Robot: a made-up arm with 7 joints.
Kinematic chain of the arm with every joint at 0, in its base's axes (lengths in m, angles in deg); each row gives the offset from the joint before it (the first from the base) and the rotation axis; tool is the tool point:
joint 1: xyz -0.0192 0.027 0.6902 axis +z
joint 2: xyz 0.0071 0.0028 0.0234 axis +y
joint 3: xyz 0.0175 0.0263 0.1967 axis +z
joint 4: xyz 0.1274 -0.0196 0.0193 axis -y
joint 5: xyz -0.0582 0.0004 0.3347 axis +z
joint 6: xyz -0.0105 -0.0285 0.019 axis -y
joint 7: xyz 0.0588 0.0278 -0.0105 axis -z
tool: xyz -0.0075 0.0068 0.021
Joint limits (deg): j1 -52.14..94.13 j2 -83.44..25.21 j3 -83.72..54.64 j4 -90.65..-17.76 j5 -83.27..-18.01 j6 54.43..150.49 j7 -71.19..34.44
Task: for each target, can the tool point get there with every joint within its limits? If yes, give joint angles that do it. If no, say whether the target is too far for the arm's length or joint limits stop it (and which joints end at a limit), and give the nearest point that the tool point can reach.
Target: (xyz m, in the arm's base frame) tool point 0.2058 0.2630 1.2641
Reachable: yes | joints 72.97 -22.39 -22.66 -72.13 -70.49 104.79 -12.01
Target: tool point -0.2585 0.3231 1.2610
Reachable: yes | joints -39.95 -61.07 7.37 -30.73 -61.88 95.96 22.20
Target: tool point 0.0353 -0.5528 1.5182
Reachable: no: too far | nearest point 0.0078 -0.3647 1.2594 | short by 0.321 m
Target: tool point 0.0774 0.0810 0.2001
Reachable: no: joint limits stop it (at a limit: joint 2, joint 4, joint 6, joint 7) | nearest point 0.5144 0.3253 0.7093 | short by 0.714 m
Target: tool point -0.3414 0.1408 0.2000
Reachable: no: joint limits stop it (at a limit: joint 2, joint 3, joint 4, joint 6, joint 7) | nearest point -0.6093 0.2354 0.7920 | short by 0.657 m
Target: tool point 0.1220 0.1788 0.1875
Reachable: no: joint limits stop it (at a limit: joint 2, joint 4, joint 6, joint 7) | nearest point 0.3977 0.4751 0.7086 | short by 0.660 m
